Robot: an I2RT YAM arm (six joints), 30 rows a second.
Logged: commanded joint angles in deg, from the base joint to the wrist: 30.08, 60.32, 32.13, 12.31, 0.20, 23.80; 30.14, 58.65, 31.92, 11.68, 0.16, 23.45; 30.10, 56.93, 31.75, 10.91, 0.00, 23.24; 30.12, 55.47, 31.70, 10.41, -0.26, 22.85; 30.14, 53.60, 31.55, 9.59, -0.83, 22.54; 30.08, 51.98, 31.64, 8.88, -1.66, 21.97; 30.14, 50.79, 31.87, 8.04, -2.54, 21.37; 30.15, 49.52, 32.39, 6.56, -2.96, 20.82; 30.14, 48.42, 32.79, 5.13, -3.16, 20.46; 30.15, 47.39, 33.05, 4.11, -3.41, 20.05; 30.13, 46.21, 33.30, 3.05, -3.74, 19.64; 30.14, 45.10, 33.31, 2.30, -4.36, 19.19; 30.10, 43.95, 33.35, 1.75, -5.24, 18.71; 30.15, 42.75, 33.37, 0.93, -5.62, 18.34; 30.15, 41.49, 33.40, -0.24, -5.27, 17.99; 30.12, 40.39, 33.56, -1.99, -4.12, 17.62
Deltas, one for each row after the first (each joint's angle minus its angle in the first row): 0.06, -1.67, -0.21, -0.63, -0.04, -0.35; 0.02, -3.39, -0.38, -1.40, -0.20, -0.56; 0.04, -4.85, -0.43, -1.90, -0.46, -0.95; 0.06, -6.72, -0.58, -2.72, -1.03, -1.26; 0.00, -8.34, -0.49, -3.43, -1.86, -1.83; 0.06, -9.53, -0.26, -4.27, -2.74, -2.43; 0.07, -10.80, 0.26, -5.75, -3.16, -2.98; 0.06, -11.90, 0.66, -7.18, -3.36, -3.34; 0.07, -12.93, 0.92, -8.20, -3.61, -3.75; 0.05, -14.11, 1.17, -9.26, -3.94, -4.16; 0.06, -15.22, 1.18, -10.01, -4.56, -4.61; 0.02, -16.37, 1.22, -10.56, -5.44, -5.09; 0.07, -17.57, 1.24, -11.38, -5.82, -5.46; 0.07, -18.83, 1.27, -12.55, -5.47, -5.81; 0.04, -19.93, 1.43, -14.30, -4.32, -6.18
